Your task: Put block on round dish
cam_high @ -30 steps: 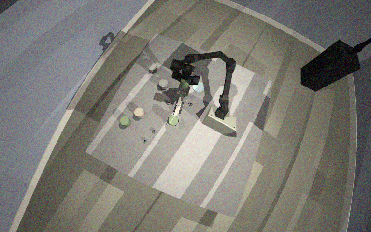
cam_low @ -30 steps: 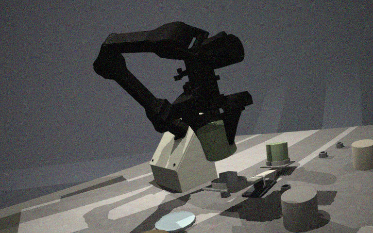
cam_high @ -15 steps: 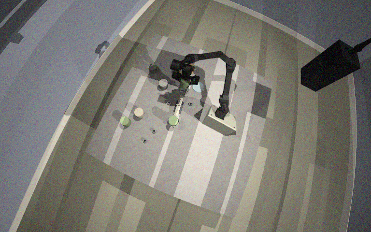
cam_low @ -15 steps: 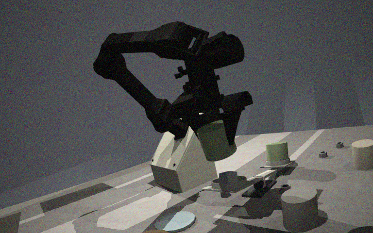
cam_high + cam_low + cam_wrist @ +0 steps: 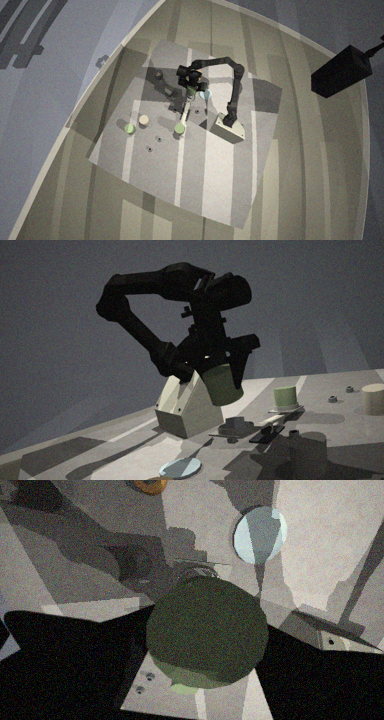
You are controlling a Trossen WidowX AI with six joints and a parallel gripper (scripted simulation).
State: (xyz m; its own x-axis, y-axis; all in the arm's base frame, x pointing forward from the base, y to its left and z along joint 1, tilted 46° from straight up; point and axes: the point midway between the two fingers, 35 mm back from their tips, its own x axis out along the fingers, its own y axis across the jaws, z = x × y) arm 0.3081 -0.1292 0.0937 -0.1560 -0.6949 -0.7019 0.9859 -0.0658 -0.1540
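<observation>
Now: the grey block 1 cm to the left of my gripper tip and 8 cm below it. From my gripper tip the other things lie so: pale blue round dish (10 cm behind, 9 cm to the right, 17 cm below); cream cylinder (24 cm ahead, 31 cm to the left, 13 cm below); balance (14 cm to the left, 13 cm below).
</observation>
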